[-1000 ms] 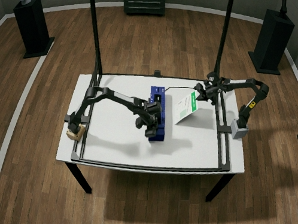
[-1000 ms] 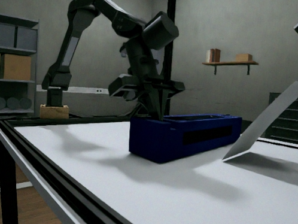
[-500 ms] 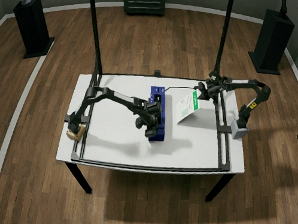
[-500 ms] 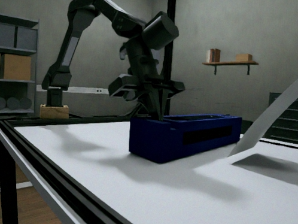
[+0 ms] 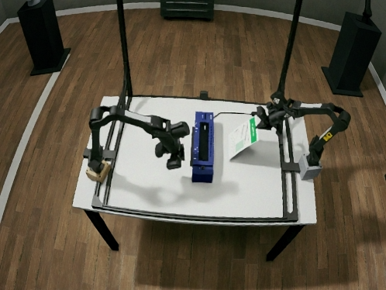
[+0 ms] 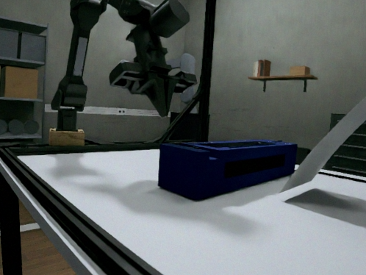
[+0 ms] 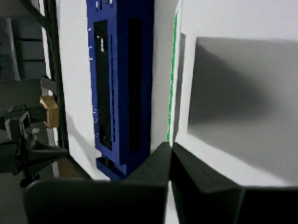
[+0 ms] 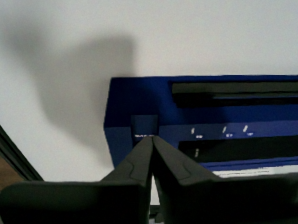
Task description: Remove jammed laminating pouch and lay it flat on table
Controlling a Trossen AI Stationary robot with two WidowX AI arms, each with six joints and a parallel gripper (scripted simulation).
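Right now the plug is 24 cm behind my left hand, 20 cm below it and 5 cm to the left of it.
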